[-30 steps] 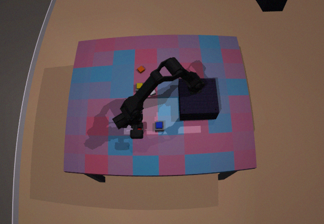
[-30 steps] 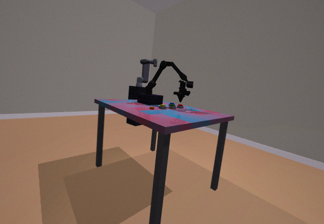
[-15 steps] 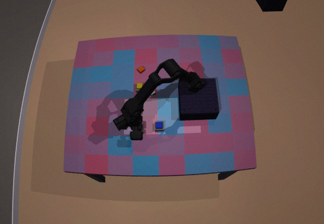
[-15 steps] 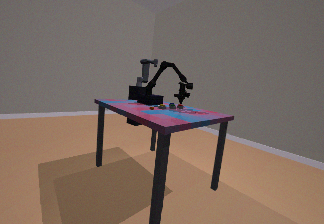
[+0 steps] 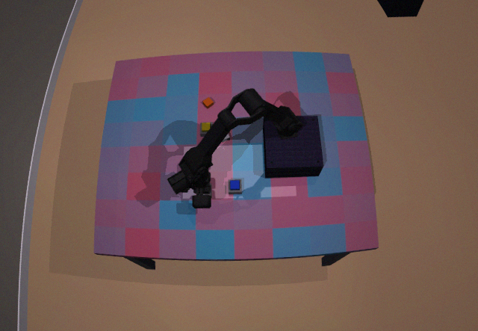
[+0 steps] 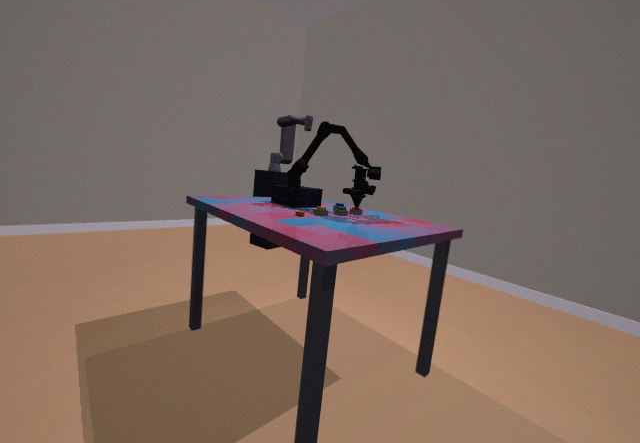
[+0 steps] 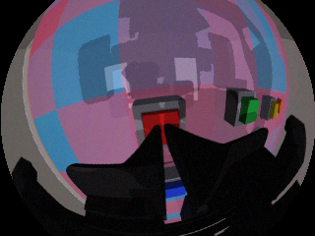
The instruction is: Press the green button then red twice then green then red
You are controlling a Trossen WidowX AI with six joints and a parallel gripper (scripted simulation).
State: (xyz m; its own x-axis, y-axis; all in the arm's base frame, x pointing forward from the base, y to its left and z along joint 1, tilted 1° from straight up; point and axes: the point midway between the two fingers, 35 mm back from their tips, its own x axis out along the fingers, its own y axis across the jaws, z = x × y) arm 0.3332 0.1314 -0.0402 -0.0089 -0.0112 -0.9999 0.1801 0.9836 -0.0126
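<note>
My gripper tip is now 1 cm above the red button. From my gripper tip the other things lie so: blue button: 11 cm behind, 1 cm to the left; green button: 12 cm to the right, 2 cm behind; white block: 20 cm to the right, 11 cm behind, 2 cm below.
</note>
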